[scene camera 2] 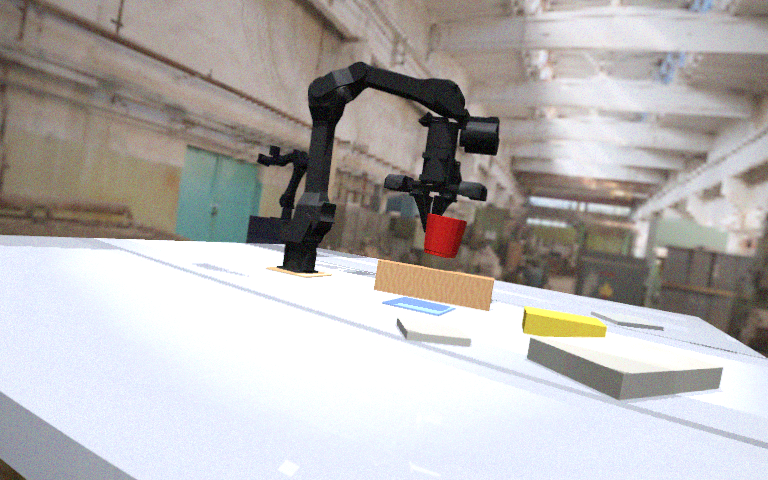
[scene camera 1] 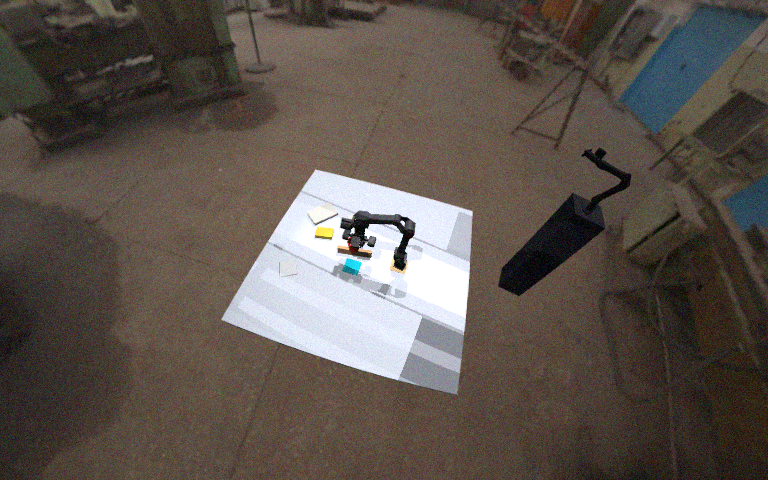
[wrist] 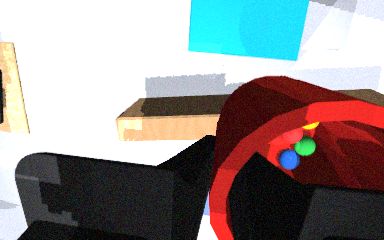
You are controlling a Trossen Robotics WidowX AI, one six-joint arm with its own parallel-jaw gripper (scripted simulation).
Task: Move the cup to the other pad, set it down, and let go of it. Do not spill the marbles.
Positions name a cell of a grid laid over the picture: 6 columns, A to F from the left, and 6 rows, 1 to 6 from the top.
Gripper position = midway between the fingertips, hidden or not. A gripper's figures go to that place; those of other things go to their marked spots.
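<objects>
The marked spots on a large slab (scene camera 2: E5) and a red cup (scene camera 2: D3) are 0.43 m apart. The large slab is 0.48 m from the lens. The red cup is 0.81 m from the lens, and the gripper (scene camera 2: D3) is 0.85 m from the lens.
</objects>
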